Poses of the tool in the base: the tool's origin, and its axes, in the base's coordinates. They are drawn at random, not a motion.
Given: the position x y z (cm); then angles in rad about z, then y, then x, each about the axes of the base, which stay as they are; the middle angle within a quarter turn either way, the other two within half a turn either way.
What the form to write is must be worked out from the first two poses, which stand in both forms.
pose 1, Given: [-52.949, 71.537, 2.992, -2.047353, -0.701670, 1.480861]
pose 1, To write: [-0.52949, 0.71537, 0.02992, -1.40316, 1.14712, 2.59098]
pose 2, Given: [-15.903, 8.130, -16.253, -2.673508, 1.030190, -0.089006]
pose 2, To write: [-0.15903, 0.08130, -0.16253, -0.53813, -0.93105, -2.44862]
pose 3, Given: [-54.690, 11.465, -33.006, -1.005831, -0.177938, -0.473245]
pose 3, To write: [-0.54690, 0.11465, -0.33006, -0.12598, -0.48850, -0.93138]
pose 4, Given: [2.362, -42.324, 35.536, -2.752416, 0.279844, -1.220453]
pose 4, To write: [0.02362, -0.42324, 0.35536, 1.19376, -0.46016, 3.01874]
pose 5, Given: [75.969, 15.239, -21.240, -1.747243, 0.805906, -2.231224]
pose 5, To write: [0.75969, 0.15239, -0.21240, 2.20762, -0.77509, 1.74178]
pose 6, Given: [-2.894, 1.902, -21.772, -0.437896, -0.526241, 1.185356]
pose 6, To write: [-0.02894, 0.01902, -0.21772, 1.23088, 0.22376, -0.63826]
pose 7, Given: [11.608, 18.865, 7.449, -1.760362, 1.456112, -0.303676]
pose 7, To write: [0.11608, 0.18865, 0.07449, -1.44659, -0.49190, -1.59526]
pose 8, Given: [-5.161, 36.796, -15.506, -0.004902, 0.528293, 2.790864]
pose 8, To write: [-0.05161, 0.36796, -0.15506, 2.73849, -0.49120, 0.20302]
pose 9, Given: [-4.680, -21.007, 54.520, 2.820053, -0.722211, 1.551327]
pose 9, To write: [-0.04680, -0.21007, 0.54520, -1.55546, -0.30863, 2.41463]
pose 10, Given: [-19.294, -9.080, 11.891, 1.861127, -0.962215, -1.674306]
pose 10, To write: [-0.19294, -0.09080, 0.11891, 1.73083, 1.19103, -2.02806]
